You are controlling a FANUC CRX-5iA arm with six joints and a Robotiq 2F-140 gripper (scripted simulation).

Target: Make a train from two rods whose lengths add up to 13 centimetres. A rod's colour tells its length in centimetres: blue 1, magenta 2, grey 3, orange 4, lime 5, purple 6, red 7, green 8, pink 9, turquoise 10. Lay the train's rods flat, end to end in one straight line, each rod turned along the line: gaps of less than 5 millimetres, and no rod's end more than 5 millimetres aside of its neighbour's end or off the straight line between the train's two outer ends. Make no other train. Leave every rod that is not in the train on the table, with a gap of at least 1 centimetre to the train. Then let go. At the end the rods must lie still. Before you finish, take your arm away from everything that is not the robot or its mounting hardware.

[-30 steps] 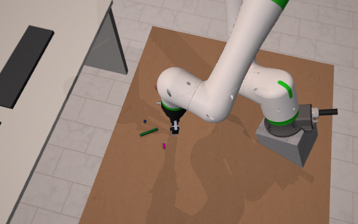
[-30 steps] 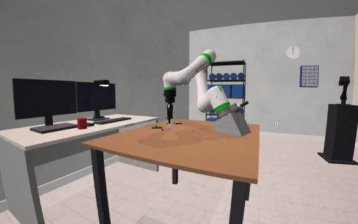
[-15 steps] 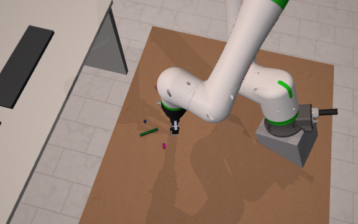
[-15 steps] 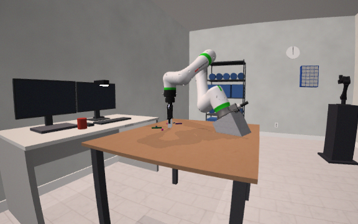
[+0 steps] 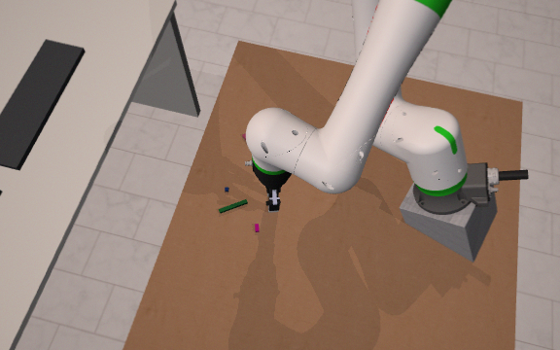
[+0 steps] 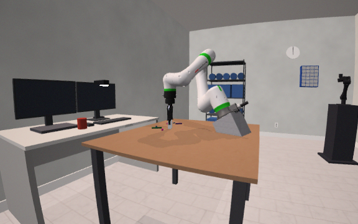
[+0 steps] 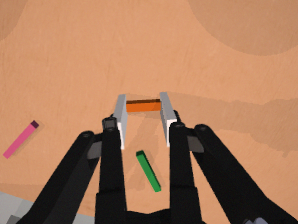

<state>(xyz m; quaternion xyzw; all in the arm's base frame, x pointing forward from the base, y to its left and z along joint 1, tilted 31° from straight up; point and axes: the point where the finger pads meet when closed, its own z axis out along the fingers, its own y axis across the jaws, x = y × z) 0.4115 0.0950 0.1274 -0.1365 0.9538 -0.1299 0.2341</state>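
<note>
Now: the orange rod 30 mm below my hand. Also, from my hand: tiny blue rod 130 mm ahead, 20 mm to the right, 30 mm below; then green rod 100 mm ahead, 30 mm to the left, 30 mm below; then magenta rod 30 mm ahead, 80 mm to the left, 30 mm below.
</note>
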